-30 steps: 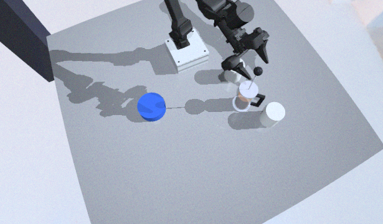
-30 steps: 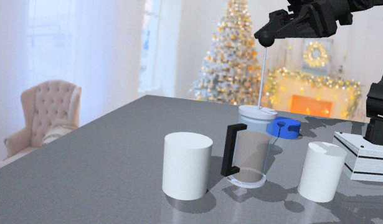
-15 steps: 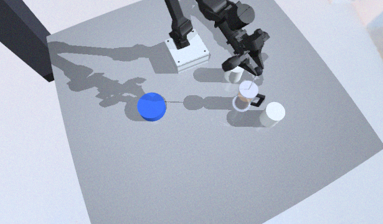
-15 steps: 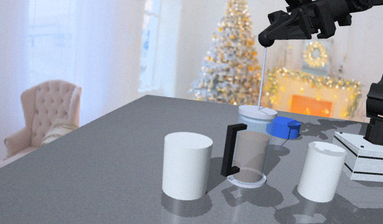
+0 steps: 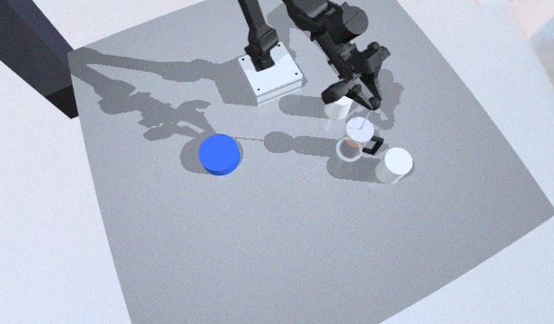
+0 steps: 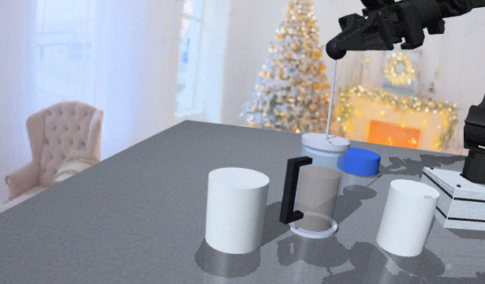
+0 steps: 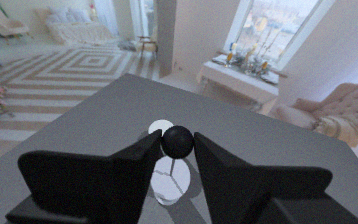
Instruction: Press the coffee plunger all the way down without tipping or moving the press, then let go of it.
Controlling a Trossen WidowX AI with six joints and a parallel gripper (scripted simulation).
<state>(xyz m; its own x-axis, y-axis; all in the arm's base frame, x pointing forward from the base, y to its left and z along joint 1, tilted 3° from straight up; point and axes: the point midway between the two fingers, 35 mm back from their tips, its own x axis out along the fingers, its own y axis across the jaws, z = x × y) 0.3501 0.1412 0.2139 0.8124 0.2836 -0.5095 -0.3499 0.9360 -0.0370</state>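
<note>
Now: the glass coffee press 14 cm below my gripper tip and 1 cm to the left of it.
</note>
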